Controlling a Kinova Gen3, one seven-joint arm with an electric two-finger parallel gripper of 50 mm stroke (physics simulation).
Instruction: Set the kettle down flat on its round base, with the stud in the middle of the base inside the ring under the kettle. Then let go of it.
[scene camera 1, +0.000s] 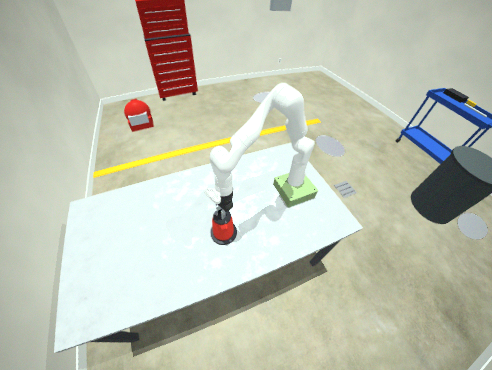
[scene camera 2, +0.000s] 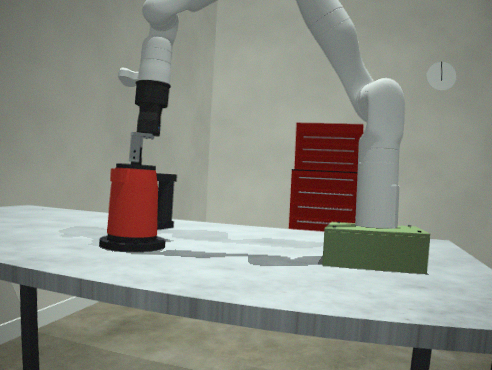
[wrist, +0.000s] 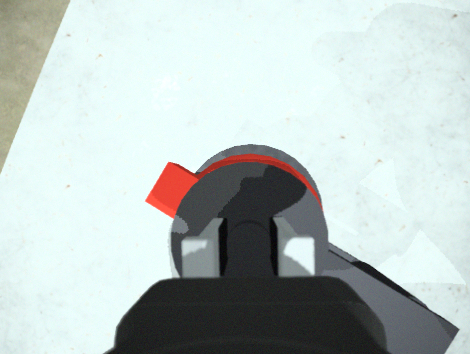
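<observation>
The red kettle stands upright on the round dark base. In scene camera 2 its bottom looks centred on the base, with no clear gap between them. The base's stud and the ring under the kettle are hidden, so their fit cannot be seen. My gripper points down above the kettle's lid and is shut on the kettle's dark top knob. The black handle sticks out to the lower right in the wrist view.
The kettle and base are on the pale table. The arm's green mounting block stands on the table to the right of the kettle. A red tool cabinet stands on the floor beyond the table.
</observation>
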